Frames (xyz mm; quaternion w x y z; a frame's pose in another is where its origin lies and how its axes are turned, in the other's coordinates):
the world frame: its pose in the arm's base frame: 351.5 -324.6 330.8 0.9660 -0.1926 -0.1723 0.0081
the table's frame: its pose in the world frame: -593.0 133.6 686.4 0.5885 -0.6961 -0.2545 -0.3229
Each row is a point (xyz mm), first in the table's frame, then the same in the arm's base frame.
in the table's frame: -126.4 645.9 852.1
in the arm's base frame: 296.7 496.9 56.9
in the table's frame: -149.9 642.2 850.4
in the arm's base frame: 284.3 489.4 38.0
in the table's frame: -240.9 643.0 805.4
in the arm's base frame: 241.3 421.3 -23.8
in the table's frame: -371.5 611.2 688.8
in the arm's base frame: 138.2 288.8 -82.9
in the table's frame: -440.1 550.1 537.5
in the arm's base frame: 23.9 154.8 -66.0
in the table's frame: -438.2 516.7 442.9
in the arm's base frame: -26.7 83.1 -17.4
